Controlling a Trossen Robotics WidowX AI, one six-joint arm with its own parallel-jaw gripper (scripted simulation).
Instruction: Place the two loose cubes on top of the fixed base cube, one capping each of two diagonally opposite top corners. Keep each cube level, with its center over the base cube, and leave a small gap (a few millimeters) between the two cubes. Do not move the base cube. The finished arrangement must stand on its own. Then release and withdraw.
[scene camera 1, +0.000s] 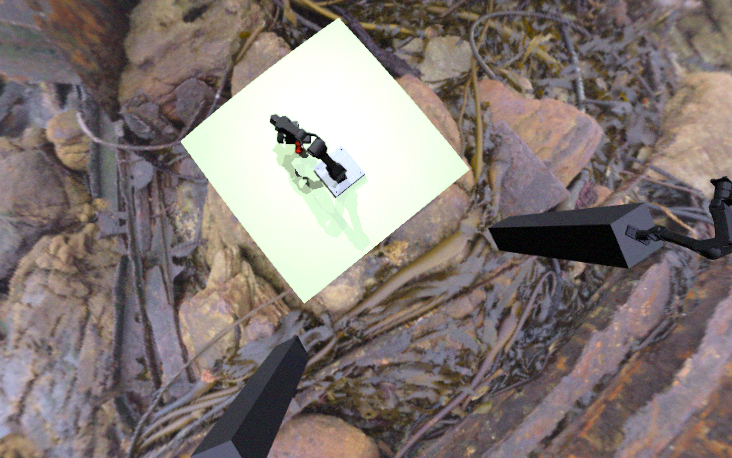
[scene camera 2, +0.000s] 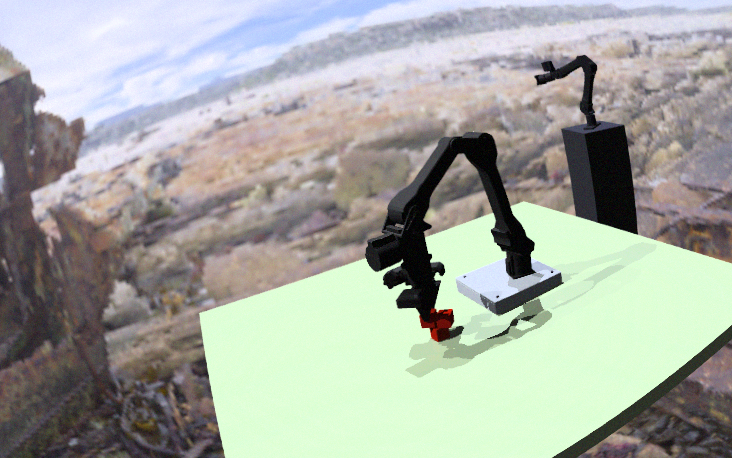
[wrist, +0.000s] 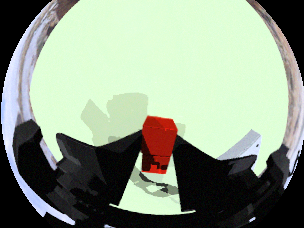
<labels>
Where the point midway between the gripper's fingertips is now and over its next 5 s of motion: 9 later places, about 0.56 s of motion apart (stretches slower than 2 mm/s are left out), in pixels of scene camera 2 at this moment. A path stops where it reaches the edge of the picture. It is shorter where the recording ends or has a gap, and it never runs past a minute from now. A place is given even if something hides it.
My gripper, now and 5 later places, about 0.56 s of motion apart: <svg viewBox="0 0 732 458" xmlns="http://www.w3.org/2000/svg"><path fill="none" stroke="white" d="M428 317L429 317L426 310L424 301L423 293L461 296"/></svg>
</labels>
